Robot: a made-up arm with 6 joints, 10 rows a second.
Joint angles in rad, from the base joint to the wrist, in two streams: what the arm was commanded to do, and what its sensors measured. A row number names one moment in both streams.
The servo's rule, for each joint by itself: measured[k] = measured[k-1] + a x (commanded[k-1-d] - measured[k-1]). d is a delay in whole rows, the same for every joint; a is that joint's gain. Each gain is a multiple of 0.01, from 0.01 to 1. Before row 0 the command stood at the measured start. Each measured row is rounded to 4 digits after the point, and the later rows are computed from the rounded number. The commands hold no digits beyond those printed.
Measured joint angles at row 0: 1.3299, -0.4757, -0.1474, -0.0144, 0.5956, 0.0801
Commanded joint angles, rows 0 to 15: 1.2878, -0.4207, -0.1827, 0.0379, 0.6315, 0.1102; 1.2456, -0.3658, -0.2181, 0.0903, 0.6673, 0.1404; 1.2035, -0.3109, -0.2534, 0.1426, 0.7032, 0.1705; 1.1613, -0.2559, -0.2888, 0.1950, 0.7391, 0.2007; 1.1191, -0.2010, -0.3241, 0.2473, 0.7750, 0.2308; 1.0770, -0.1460, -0.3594, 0.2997, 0.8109, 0.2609; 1.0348, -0.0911, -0.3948, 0.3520, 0.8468, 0.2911; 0.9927, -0.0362, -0.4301, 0.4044, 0.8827, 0.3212; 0.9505, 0.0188, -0.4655, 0.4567, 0.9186, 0.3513; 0.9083, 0.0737, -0.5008, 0.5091, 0.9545, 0.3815; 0.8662, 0.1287, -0.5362, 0.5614, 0.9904, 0.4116; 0.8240, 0.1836, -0.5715, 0.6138, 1.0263, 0.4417; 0.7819, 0.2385, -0.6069, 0.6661, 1.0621, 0.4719; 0.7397, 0.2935, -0.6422, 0.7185, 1.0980, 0.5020; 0.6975, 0.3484, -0.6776, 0.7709, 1.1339, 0.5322; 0.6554, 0.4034, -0.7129, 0.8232, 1.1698, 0.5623
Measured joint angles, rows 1 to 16: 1.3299, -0.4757, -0.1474, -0.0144, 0.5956, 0.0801; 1.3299, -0.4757, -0.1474, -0.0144, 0.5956, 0.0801; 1.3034, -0.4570, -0.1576, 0.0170, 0.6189, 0.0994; 1.2670, -0.4260, -0.1751, 0.0610, 0.6504, 0.1256; 1.2270, -0.3869, -0.1978, 0.1100, 0.6847, 0.1543; 1.1856, -0.3424, -0.2242, 0.1610, 0.7201, 0.1840; 1.1437, -0.2943, -0.2532, 0.2128, 0.7558, 0.2140; 1.1017, -0.2439, -0.2840, 0.2649, 0.7916, 0.2440; 1.0596, -0.1919, -0.3161, 0.3172, 0.8275, 0.2741; 1.0175, -0.1390, -0.3492, 0.3695, 0.8634, 0.3042; 0.9753, -0.0853, -0.3829, 0.4218, 0.8993, 0.3343; 0.9331, -0.0312, -0.4171, 0.4742, 0.9352, 0.3645; 0.8910, 0.0232, -0.4516, 0.5265, 0.9711, 0.3946; 0.8488, 0.0777, -0.4864, 0.5789, 1.0070, 0.4247; 0.8067, 0.1324, -0.5213, 0.6312, 1.0428, 0.4549; 0.7645, 0.1872, -0.5564, 0.6836, 1.0787, 0.4850
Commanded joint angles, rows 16 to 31: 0.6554, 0.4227, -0.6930, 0.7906, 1.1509, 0.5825; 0.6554, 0.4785, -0.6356, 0.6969, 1.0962, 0.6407; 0.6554, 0.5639, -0.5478, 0.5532, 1.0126, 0.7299; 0.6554, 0.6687, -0.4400, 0.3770, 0.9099, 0.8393; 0.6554, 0.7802, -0.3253, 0.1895, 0.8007, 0.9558; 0.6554, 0.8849, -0.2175, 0.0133, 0.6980, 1.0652; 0.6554, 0.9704, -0.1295, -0.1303, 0.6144, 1.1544; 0.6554, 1.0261, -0.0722, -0.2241, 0.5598, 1.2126; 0.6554, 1.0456, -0.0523, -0.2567, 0.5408, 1.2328; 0.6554, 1.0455, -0.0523, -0.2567, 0.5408, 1.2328; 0.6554, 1.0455, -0.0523, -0.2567, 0.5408, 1.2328; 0.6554, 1.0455, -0.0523, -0.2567, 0.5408, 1.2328; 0.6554, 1.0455, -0.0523, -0.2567, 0.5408, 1.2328; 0.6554, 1.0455, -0.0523, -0.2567, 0.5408, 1.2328; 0.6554, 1.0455, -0.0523, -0.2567, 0.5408, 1.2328; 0.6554, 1.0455, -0.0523, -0.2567, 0.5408, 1.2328
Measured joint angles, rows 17 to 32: 0.7223, 0.2420, -0.5915, 0.7360, 1.1146, 0.5152; 0.6802, 0.2969, -0.6267, 0.7883, 1.1505, 0.5453; 0.6646, 0.3397, -0.6459, 0.7897, 1.1508, 0.5691; 0.6588, 0.3869, -0.6429, 0.7340, 1.1153, 0.6149; 0.6567, 0.4471, -0.6153, 0.6255, 1.0485, 0.6885; 0.6559, 0.5224, -0.5645, 0.4764, 0.9584, 0.7850; 0.6556, 0.6101, -0.4951, 0.3043, 0.8559, 0.8943; 0.6555, 0.7035, -0.4146, 0.1297, 0.7533, 1.0037; 0.6554, 0.7942, -0.3319, -0.0263, 0.6630, 1.1001; 0.6554, 0.8730, -0.2566, -0.1450, 0.5959, 1.1721; 0.6554, 0.9317, -0.1974, -0.2120, 0.5601, 1.2109; 0.6554, 0.9704, -0.1553, -0.2388, 0.5476, 1.2249; 0.6554, 0.9959, -0.1254, -0.2495, 0.5432, 1.2300; 0.6554, 1.0128, -0.1042, -0.2538, 0.5416, 1.2318; 0.6554, 1.0239, -0.0891, -0.2555, 0.5411, 1.2324; 0.6554, 1.0312, -0.0784, -0.2562, 0.5409, 1.2327
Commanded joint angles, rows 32 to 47: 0.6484, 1.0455, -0.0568, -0.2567, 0.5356, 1.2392; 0.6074, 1.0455, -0.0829, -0.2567, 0.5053, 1.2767; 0.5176, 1.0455, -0.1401, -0.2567, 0.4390, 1.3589; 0.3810, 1.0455, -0.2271, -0.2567, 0.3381, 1.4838; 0.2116, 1.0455, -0.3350, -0.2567, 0.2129, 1.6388; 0.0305, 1.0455, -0.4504, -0.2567, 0.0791, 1.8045; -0.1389, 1.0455, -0.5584, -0.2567, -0.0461, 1.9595; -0.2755, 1.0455, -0.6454, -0.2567, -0.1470, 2.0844; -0.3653, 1.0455, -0.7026, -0.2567, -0.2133, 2.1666; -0.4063, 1.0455, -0.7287, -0.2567, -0.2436, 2.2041; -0.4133, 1.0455, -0.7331, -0.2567, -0.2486, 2.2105; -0.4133, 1.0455, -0.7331, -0.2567, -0.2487, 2.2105; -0.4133, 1.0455, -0.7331, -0.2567, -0.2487, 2.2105; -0.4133, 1.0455, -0.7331, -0.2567, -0.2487, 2.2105; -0.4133, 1.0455, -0.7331, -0.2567, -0.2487, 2.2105; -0.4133, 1.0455, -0.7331, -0.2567, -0.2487, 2.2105
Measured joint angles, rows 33 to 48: 0.6554, 1.0361, -0.0708, -0.2565, 0.5408, 1.2328; 0.6554, 1.0393, -0.0654, -0.2566, 0.5408, 1.2328; 0.6510, 1.0414, -0.0629, -0.2567, 0.5374, 1.2369; 0.6235, 1.0428, -0.0687, -0.2567, 0.5165, 1.2624; 0.5568, 1.0437, -0.0894, -0.2567, 0.4661, 1.3242; 0.4460, 1.0443, -0.1293, -0.2567, 0.3829, 1.4263; 0.2983, 1.0447, -0.1890, -0.2567, 0.2724, 1.5623; 0.1296, 1.0450, -0.2648, -0.2567, 0.1468, 1.7173; -0.0396, 1.0452, -0.3499, -0.2567, 0.0214, 1.8723; -0.1882, 1.0453, -0.4356, -0.2567, -0.0881, 2.0080; -0.2998, 1.0454, -0.5130, -0.2567, -0.1695, 2.1095; -0.3669, 1.0454, -0.5756, -0.2567, -0.2177, 2.1700; -0.3961, 1.0454, -0.6213, -0.2567, -0.2378, 2.1959; -0.4069, 1.0454, -0.6537, -0.2567, -0.2449, 2.2052; -0.4109, 1.0454, -0.6767, -0.2567, -0.2474, 2.2086; -0.4124, 1.0454, -0.6931, -0.2567, -0.2482, 2.2098
